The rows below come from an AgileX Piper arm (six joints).
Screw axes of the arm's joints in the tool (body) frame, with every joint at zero. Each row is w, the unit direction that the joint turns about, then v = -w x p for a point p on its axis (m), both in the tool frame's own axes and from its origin. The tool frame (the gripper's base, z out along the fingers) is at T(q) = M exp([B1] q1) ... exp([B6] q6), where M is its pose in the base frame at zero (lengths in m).
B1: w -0.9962 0 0.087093 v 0 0.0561 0
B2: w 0 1 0 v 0.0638 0 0.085
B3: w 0 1 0 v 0.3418 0 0.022
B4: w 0 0 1 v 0 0 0
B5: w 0 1 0 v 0.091 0 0
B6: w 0 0 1 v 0 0 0
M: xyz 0.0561 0 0.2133 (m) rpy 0 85 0 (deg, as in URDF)
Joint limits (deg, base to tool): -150..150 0..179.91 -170..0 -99.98..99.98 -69.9..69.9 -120..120
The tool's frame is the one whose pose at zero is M.
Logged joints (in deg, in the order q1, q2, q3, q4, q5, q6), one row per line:
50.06, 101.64, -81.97, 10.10, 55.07, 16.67
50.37, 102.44, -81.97, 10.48, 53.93, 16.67
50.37, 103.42, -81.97, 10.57, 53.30, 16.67
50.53, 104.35, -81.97, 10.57, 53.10, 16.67
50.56, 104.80, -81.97, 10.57, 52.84, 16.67
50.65, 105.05, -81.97, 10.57, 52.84, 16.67
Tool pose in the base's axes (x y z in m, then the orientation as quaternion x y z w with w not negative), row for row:
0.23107, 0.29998, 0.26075, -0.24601, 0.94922, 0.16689, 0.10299
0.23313, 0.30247, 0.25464, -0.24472, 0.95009, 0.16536, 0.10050
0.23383, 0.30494, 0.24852, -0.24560, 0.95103, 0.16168, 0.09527
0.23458, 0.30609, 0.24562, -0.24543, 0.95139, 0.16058, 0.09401
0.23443, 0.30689, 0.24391, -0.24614, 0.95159, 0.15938, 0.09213
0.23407, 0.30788, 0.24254, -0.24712, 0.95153, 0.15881, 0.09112
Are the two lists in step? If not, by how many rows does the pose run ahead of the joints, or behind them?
The pose runs 1 row ahead of the joints: the pose in row i belongs to the joints in row i + 1.
